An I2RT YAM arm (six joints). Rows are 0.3 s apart.
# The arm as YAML. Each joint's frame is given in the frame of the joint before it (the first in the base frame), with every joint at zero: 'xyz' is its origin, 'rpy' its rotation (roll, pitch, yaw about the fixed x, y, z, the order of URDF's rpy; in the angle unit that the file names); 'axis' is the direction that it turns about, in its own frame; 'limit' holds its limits. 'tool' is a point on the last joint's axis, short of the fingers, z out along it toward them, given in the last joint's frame.
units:
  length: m
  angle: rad
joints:
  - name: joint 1
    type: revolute
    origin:
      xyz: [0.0, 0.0, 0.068]
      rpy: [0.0, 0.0, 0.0]
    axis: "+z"
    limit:
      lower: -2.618
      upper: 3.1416
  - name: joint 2
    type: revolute
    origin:
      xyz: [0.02, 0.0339, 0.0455]
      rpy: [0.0, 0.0, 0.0]
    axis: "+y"
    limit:
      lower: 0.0
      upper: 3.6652
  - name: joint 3
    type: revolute
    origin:
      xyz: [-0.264, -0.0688, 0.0]
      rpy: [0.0, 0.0, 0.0]
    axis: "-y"
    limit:
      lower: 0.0
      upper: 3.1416
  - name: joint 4
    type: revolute
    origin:
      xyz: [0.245, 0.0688, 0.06]
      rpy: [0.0, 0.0, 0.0]
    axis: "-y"
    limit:
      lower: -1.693
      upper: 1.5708
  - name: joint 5
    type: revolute
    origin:
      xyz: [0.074, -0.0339, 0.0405]
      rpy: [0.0, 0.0, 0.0]
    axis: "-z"
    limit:
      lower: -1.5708
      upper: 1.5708
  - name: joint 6
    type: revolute
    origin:
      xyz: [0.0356, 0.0, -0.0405]
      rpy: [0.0, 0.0, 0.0]
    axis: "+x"
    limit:
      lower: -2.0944
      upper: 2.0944
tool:
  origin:
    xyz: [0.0, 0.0, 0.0]
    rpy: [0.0, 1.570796, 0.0]
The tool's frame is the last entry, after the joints.
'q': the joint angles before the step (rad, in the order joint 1, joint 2, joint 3, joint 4, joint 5, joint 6). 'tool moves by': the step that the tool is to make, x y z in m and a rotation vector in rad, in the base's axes. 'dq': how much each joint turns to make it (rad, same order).
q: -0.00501, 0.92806, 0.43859, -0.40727, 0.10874, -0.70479
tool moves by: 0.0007, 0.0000, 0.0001, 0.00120, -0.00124, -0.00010
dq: -0.00018, 0.00346, 0.00132, 0.00330, -0.00099, 0.00069
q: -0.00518, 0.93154, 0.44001, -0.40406, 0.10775, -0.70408
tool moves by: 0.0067, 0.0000, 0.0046, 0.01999, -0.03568, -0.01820
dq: -0.00066, 0.01922, 0.01651, 0.03549, -0.00436, 0.02653
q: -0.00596, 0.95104, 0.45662, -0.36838, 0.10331, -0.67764
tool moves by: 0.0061, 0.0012, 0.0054, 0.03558, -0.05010, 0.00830
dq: 0.00057, 0.00903, 0.01134, 0.04600, -0.03184, 0.01829
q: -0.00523, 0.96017, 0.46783, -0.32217, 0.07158, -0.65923
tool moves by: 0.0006, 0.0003, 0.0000, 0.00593, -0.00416, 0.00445
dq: 0.00025, 0.00191, -0.00047, 0.00644, -0.00721, 0.00105
